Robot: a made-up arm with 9 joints.
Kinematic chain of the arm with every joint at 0, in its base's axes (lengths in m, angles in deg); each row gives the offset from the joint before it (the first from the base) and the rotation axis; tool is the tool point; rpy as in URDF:
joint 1: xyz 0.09 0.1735 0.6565 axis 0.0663 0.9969 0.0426
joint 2: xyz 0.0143 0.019 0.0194 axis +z
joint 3: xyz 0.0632 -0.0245 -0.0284 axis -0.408 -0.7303 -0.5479
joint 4: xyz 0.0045 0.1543 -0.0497 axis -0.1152 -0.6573 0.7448
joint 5: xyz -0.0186 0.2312 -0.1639 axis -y
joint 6: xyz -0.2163 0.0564 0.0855 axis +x
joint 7: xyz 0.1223 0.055 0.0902 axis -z
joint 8: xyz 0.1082 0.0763 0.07 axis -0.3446 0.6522 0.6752
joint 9: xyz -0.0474 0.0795 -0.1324 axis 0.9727 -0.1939 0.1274
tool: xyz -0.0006 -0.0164 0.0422 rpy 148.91 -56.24 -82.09
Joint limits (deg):
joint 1: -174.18..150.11
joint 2: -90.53..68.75
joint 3: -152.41..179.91
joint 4: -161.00..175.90
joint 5: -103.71..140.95
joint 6: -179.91..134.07
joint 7: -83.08..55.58
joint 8: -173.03..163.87
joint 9: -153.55..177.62
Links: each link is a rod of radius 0.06 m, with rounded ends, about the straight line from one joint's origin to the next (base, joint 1, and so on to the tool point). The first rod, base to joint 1, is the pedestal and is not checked.
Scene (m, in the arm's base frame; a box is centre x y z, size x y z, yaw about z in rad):
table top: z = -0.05
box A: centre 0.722 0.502 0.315 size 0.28 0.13 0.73 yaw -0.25
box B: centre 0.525 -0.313 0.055 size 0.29 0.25 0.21 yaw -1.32
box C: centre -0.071 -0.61 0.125 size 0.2 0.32 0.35 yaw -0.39
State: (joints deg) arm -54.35 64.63 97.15 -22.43 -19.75 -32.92 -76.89 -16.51 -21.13
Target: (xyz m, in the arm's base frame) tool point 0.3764 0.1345 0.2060
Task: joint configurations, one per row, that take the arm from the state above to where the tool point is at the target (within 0.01 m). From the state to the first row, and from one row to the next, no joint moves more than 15 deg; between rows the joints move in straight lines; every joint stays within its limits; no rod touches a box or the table.
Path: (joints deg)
1: -40.66 51.17 98.12 -35.66 -20.24 -33.97 -71.23 -6.45 -14.44
2: -26.97 37.72 99.10 -48.89 -20.74 -35.02 -65.56 3.62 -7.76
3: -13.27 24.26 100.07 -62.13 -21.23 -36.07 -59.90 13.68 -1.07
4: 0.42 10.81 101.05 -75.36 -21.73 -37.11 -54.24 23.74 5.62
5: 14.11 -2.65 102.02 -88.59 -22.22 -38.16 -48.57 33.81 12.31
6: 27.80 -16.10 102.99 -101.82 -22.71 -39.21 -42.91 43.87 18.99
7: 41.49 -29.56 103.97 -115.06 -23.21 -40.26 -37.25 53.93 25.68
8: 44.27 -20.40 90.28 -113.69 -36.45 -29.35 -48.71 44.96 15.43
9: 47.05 -11.24 76.59 -112.31 -49.69 -18.44 -60.16 35.99 5.18
10: 49.83 -2.08 62.89 -110.94 -62.93 -7.53 -71.62 27.02 -5.07
11: 52.61 7.08 49.20 -109.57 -76.18 3.38 -83.08 18.05 -15.32

